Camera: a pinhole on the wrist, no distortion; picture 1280 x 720 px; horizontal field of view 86.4 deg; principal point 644.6 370.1 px. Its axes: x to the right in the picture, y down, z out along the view. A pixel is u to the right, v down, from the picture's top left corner.
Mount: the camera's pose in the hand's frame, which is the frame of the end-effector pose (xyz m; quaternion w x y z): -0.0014 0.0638 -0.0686 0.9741 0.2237 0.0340 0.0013
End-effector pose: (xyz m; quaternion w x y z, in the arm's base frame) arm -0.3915 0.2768 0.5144 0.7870 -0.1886 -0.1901 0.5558
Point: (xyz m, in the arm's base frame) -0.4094 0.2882 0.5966
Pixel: 655 316
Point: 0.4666 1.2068 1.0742
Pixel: outside the picture
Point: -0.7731 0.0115 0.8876
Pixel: 132 665
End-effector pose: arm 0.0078 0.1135 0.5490 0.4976 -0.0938 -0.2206 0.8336
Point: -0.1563 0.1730 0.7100
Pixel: 981 595
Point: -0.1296 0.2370 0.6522
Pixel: 1237 481
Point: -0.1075 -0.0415 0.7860
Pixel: 466 660
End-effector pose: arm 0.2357 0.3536 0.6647 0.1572 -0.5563 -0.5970 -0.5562
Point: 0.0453 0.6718 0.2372
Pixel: 454 26
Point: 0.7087 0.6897 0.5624
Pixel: outside the picture
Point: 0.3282 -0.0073 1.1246
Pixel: behind the camera
